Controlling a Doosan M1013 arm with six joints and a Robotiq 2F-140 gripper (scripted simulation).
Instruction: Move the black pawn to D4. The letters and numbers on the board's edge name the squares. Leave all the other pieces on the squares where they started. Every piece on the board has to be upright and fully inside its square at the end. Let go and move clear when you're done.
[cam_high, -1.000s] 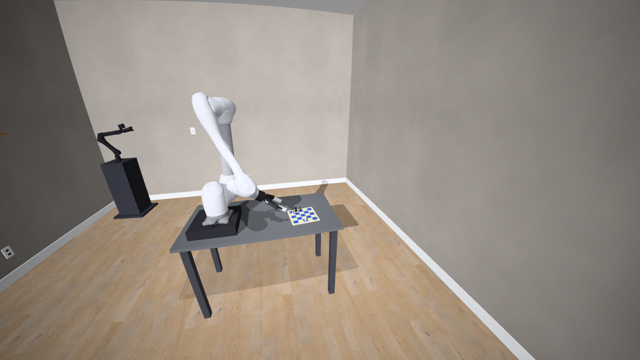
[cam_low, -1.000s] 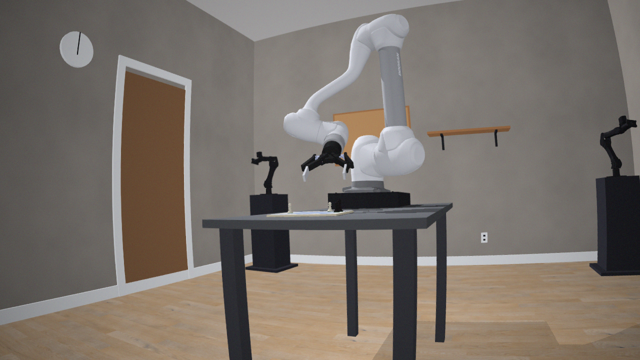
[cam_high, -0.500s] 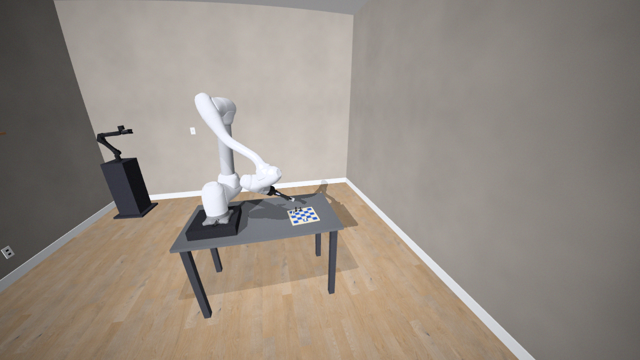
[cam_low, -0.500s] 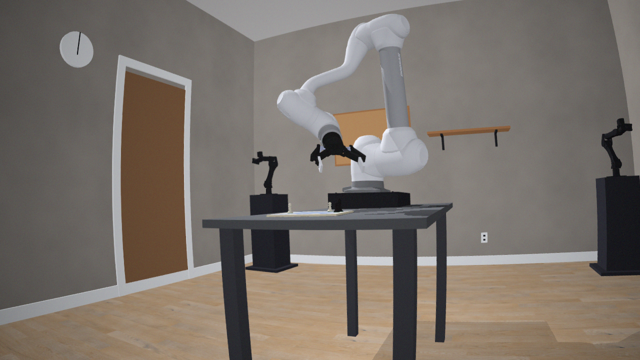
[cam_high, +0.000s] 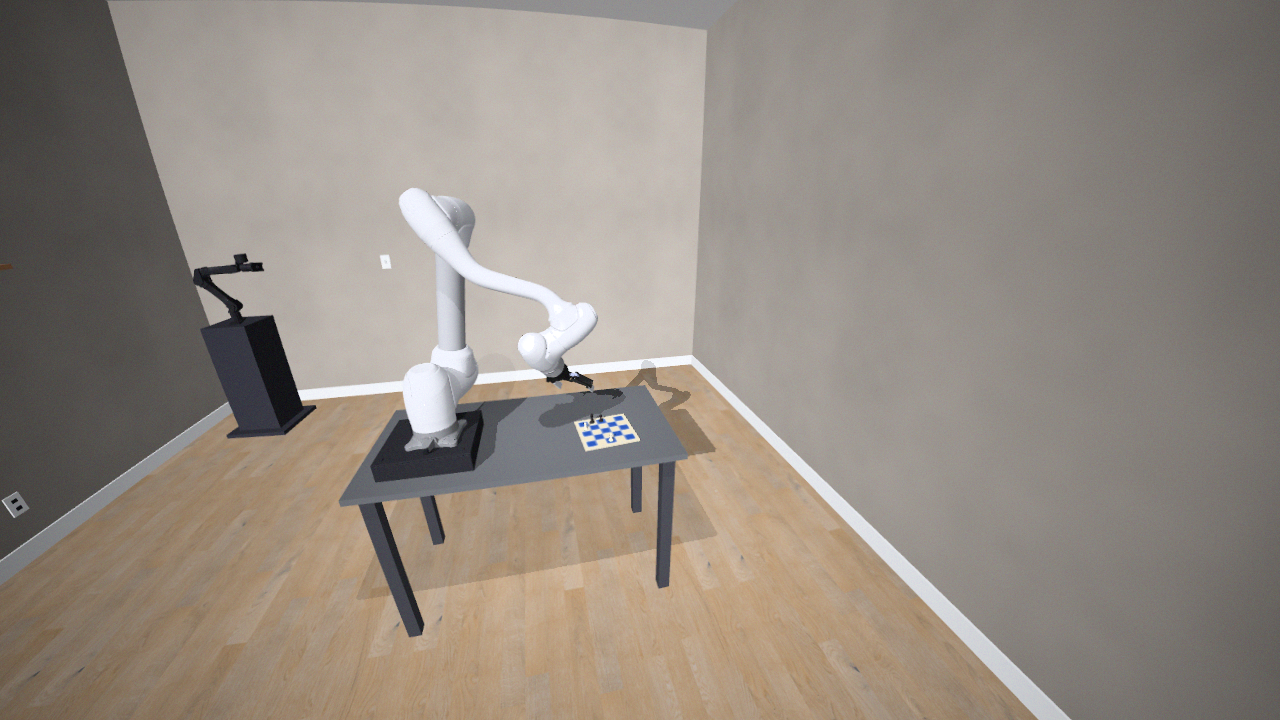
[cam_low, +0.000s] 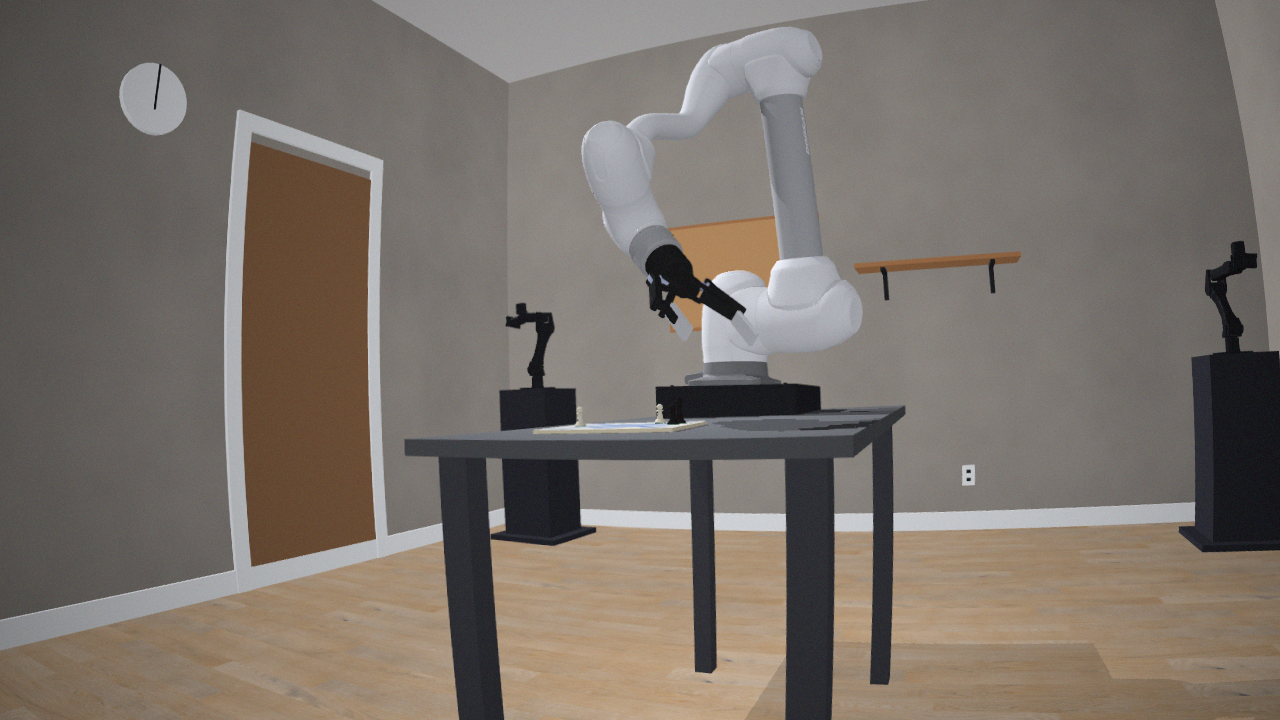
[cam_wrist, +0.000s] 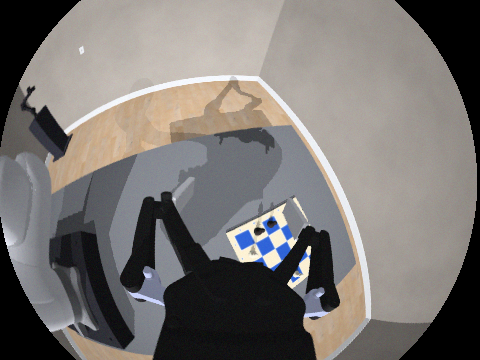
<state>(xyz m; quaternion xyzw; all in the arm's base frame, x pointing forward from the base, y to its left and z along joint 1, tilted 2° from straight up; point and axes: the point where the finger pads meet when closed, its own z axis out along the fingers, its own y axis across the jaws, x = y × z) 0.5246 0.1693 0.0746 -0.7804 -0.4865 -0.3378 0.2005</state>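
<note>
Now: the black pawn 100 mm ahead of my hand, 50 mm to the right of it and 130 mm below it. From my hand the other things lie so: chessboard: 110 mm ahead, 120 mm to the right, 150 mm below.
</note>
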